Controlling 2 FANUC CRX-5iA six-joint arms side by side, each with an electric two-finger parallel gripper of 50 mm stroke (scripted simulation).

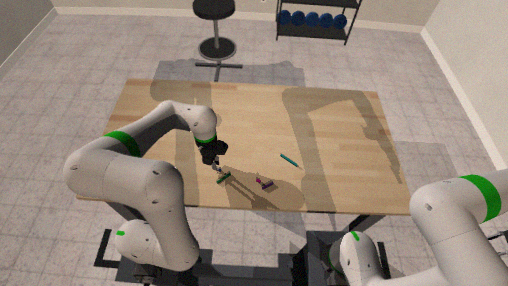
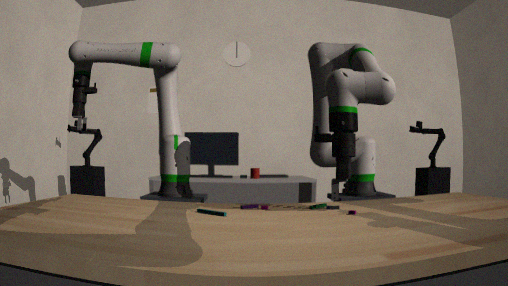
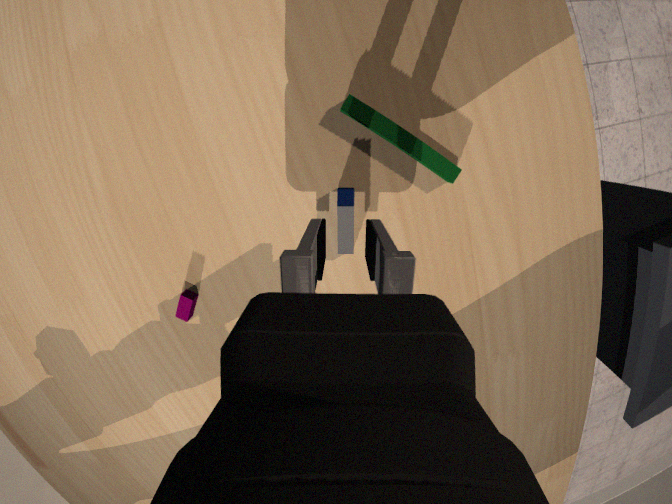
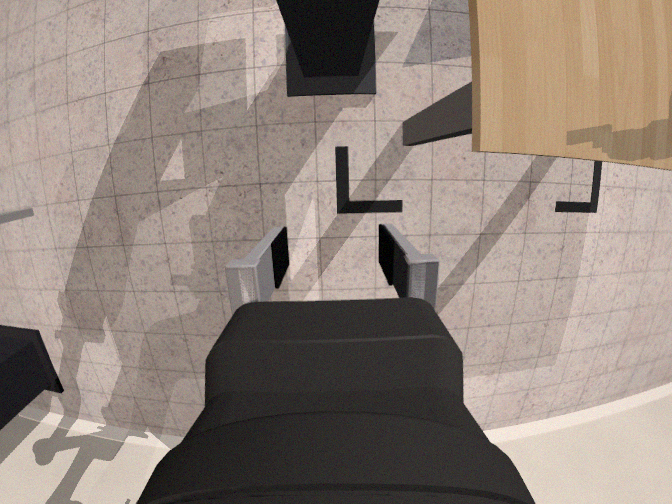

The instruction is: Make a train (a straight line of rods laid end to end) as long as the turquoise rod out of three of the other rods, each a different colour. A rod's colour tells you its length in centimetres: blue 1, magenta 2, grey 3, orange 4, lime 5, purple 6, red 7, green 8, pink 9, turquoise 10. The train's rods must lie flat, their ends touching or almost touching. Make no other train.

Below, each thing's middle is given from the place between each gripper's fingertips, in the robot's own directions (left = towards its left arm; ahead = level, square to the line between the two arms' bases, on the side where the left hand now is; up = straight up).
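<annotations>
The grey rod (image 3: 345, 214) is 4 cm below my left hand (image 2: 334, 200). The green rod (image 3: 357, 110) is likewise 4 cm below my left hand, and it is also 5 cm behind it and 4 cm to the right of it.
From my right hand, the grey rod is 400 mm ahead, 1040 mm to the left and 280 mm below. My right hand is 280 mm above the green rod as well, 350 mm short of it and 990 mm to the right of it.
</annotations>
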